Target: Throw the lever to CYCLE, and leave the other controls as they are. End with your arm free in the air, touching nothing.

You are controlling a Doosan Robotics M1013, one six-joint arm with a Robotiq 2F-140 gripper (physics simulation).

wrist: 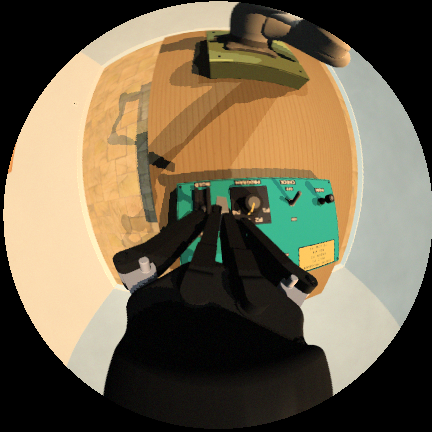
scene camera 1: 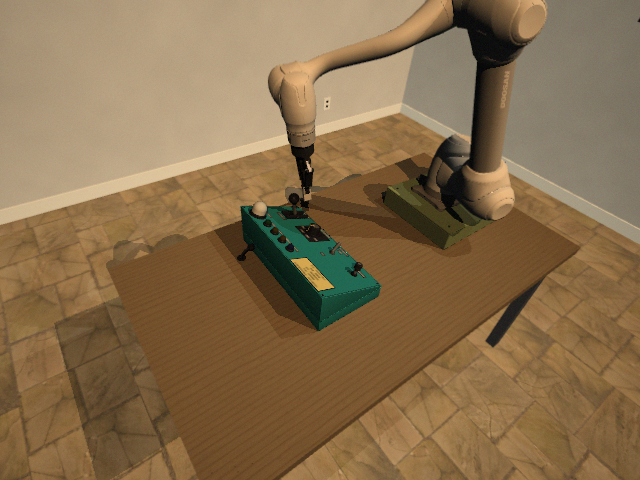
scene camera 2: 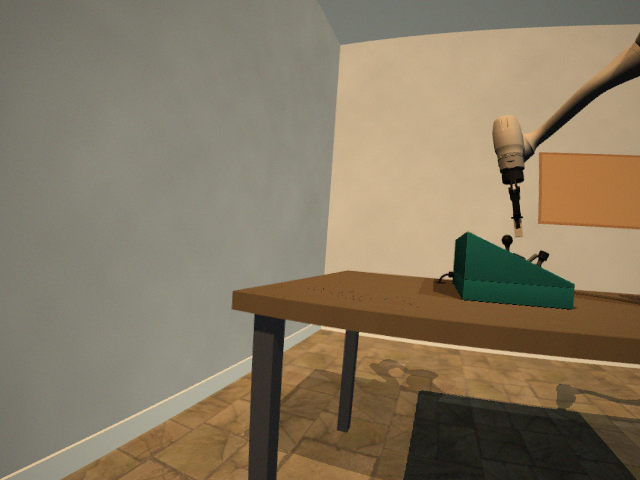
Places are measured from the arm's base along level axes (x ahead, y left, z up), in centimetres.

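Pixels of known places: gripper, between the fingertips: (wrist: 219, 203) (scene camera 1: 307, 199) (scene camera 2: 518, 237); arm's base, origin of its link: (wrist: 248, 43) (scene camera 1: 439, 195).
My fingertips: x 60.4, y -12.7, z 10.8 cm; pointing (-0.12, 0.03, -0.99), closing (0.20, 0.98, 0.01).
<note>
For each thing: its top centre in the pictures, then the offset to it from my fingertips. "spot": a spot on its surface instead. Level surfaces: height alone.
- lever, centre of its top: (scene camera 1: 294, 194) (scene camera 2: 507, 234) dx +3.3, dy -3.9, dz +0.8 cm
- PROGRAM dial, centre of its top: (wrist: 255, 205) (scene camera 1: 314, 224) dx +1.5, dy +8.0, dz -5.8 cm
- CHECK switch, centre of its top: (wrist: 300, 198) (scene camera 1: 336, 243) dx +0.0, dy +20.0, dz -5.8 cm
- black-knobbed toggle, centre of its top: (scene camera 2: 540, 250) (scene camera 1: 357, 264) (wrist: 332, 201) dx +0.4, dy +32.0, dz -5.1 cm
- white dome, a spot on its surface: (scene camera 1: 259, 208) spot: dx +18.1, dy -2.5, dz +0.6 cm
- wooden table, height of its surface: dz -18.6 cm
The lever (scene camera 1: 294, 198) (scene camera 2: 507, 239) has a black ball knob and rises from a dark slotted plate on the teal control box (scene camera 1: 289, 268) (scene camera 2: 496, 279) (wrist: 280, 240). It leans toward the box's high side, away from the end marked HOLD (wrist: 202, 184). In the wrist view the fingers hide the CYCLE marking and most of the lever. My gripper (scene camera 1: 306, 197) (scene camera 2: 519, 231) (wrist: 219, 203) is shut and empty. Its tips are beside the knob, on the low side and slightly higher in the scene camera 2 view, with a small gap visible there.
The box also carries a PROGRAM dial (scene camera 1: 312, 231) (wrist: 253, 202), a CHECK switch (scene camera 1: 336, 248) (wrist: 294, 199), a black-knobbed toggle (scene camera 1: 357, 267) (wrist: 327, 198), a white dome (scene camera 1: 259, 208) and several small knobs. The arm's olive base block (scene camera 1: 444, 232) (wrist: 250, 70) stands on the wooden table (scene camera 1: 372, 351) (scene camera 2: 361, 299).
</note>
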